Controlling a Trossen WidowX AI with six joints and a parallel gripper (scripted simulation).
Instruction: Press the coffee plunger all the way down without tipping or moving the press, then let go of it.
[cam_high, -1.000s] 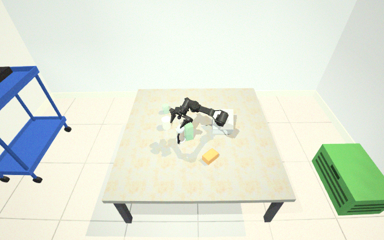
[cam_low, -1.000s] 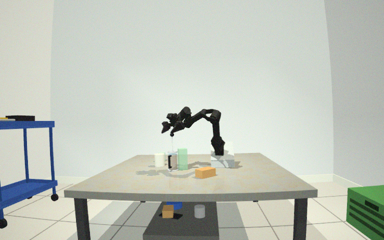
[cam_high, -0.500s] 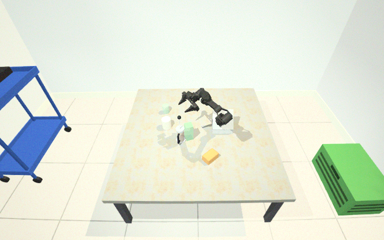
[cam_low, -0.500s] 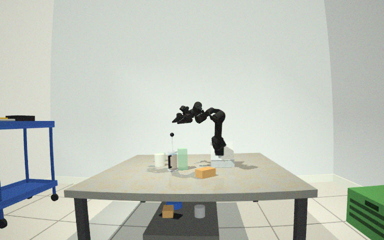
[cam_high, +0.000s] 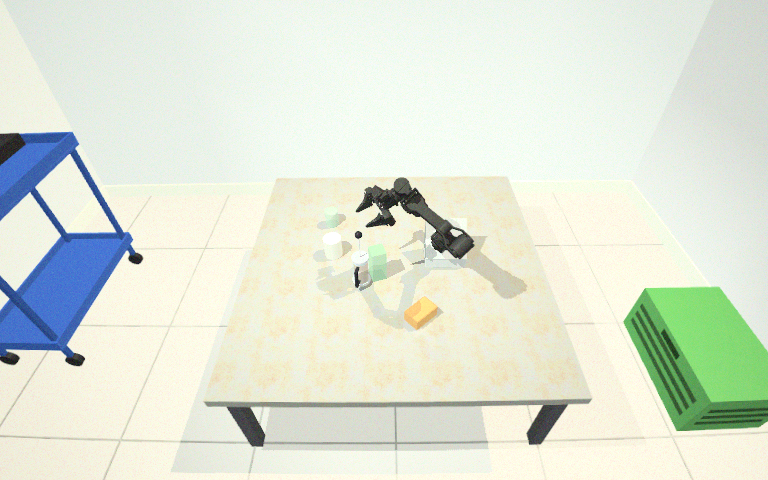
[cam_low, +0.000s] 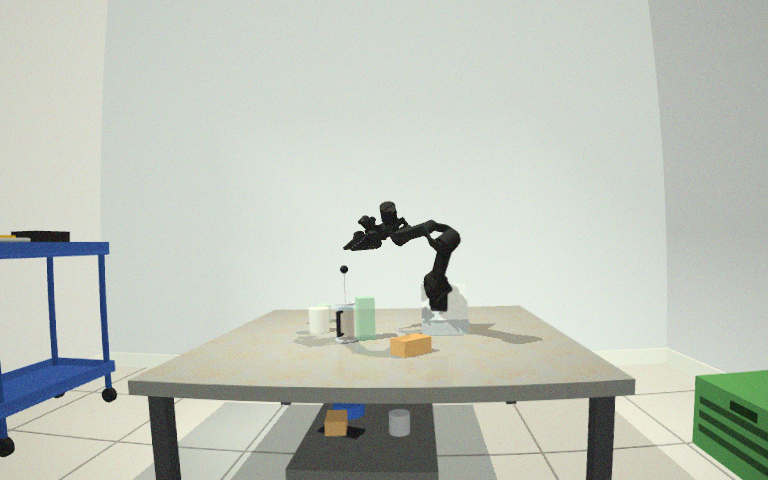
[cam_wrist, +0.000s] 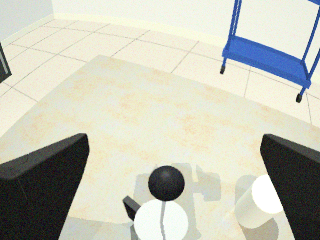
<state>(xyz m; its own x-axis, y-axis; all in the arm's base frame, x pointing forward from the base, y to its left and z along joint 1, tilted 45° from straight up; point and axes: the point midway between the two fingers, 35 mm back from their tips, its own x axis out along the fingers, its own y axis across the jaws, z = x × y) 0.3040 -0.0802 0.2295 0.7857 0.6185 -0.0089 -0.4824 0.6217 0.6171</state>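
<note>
The coffee press is 200 mm below my gripper tip, 20 mm to the left of it and 10 mm ahead of it. The rest, counted from my gripper tip: pale green box 250 mm below, 60 mm behind, 20 mm to the right.
</note>
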